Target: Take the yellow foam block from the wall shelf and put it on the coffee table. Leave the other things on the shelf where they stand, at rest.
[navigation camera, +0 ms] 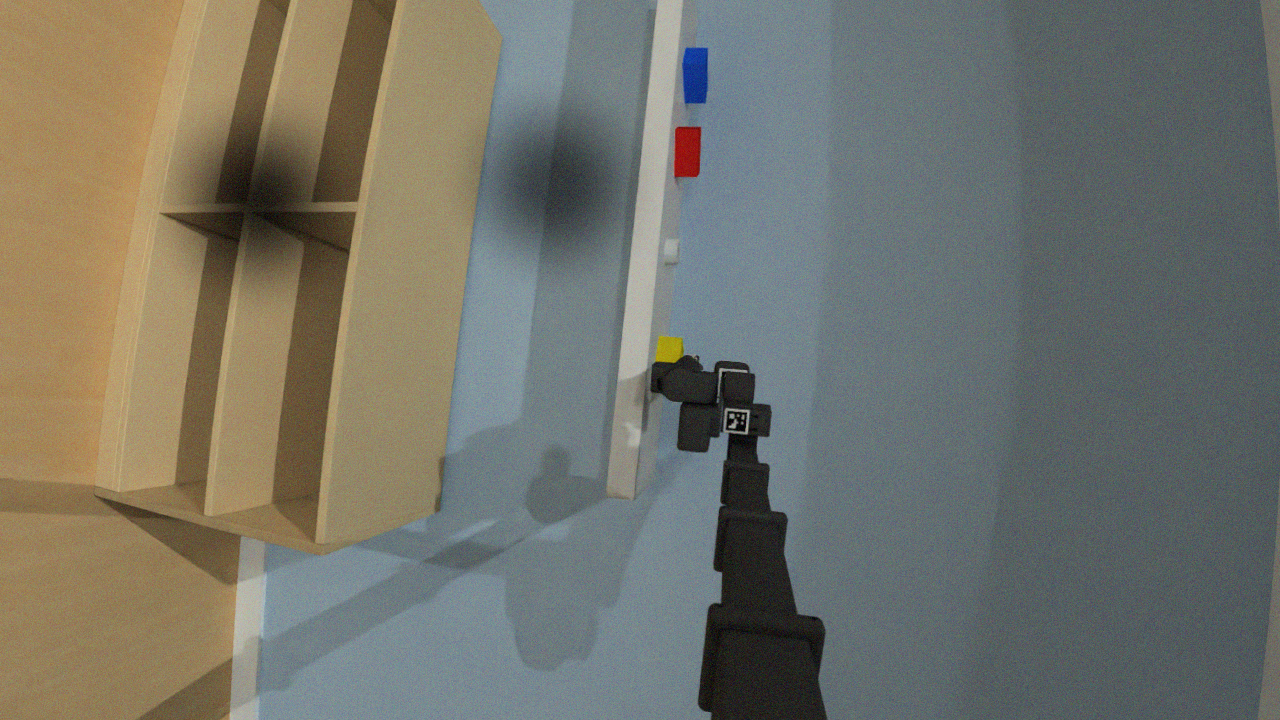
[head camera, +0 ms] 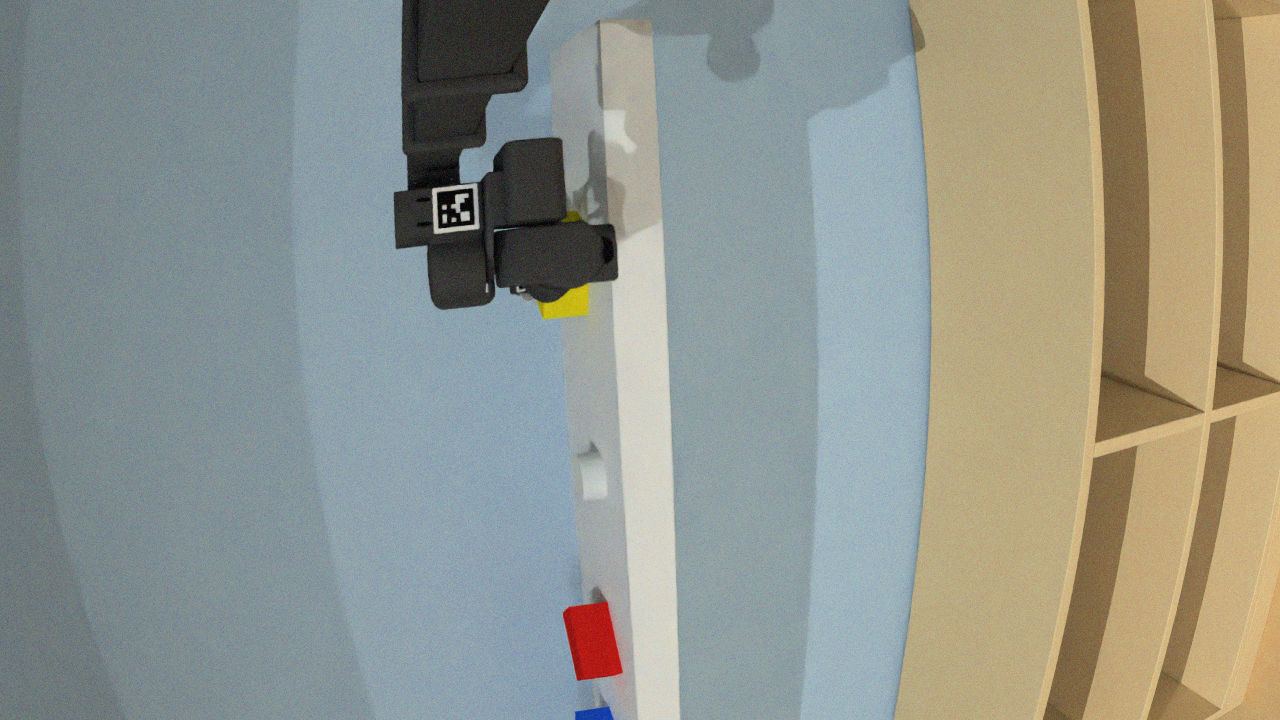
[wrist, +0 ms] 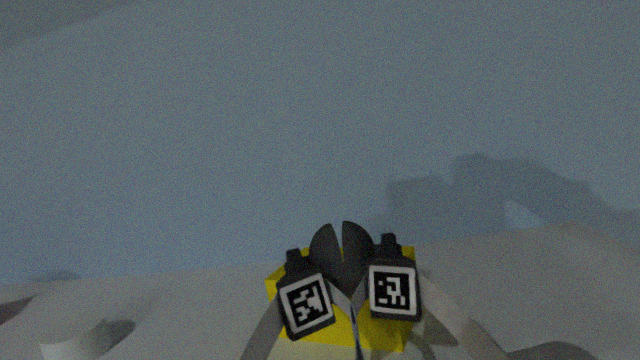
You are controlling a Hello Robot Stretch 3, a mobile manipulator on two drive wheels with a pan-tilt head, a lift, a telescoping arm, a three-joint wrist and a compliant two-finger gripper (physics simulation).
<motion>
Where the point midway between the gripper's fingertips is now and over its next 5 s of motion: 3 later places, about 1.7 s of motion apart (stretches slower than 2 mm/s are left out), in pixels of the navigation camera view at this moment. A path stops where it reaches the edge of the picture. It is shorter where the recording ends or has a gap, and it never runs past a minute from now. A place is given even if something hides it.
The gripper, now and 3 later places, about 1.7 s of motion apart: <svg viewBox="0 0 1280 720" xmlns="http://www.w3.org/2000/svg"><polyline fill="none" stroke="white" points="692,369 675,368 670,367 659,375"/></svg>
</motion>
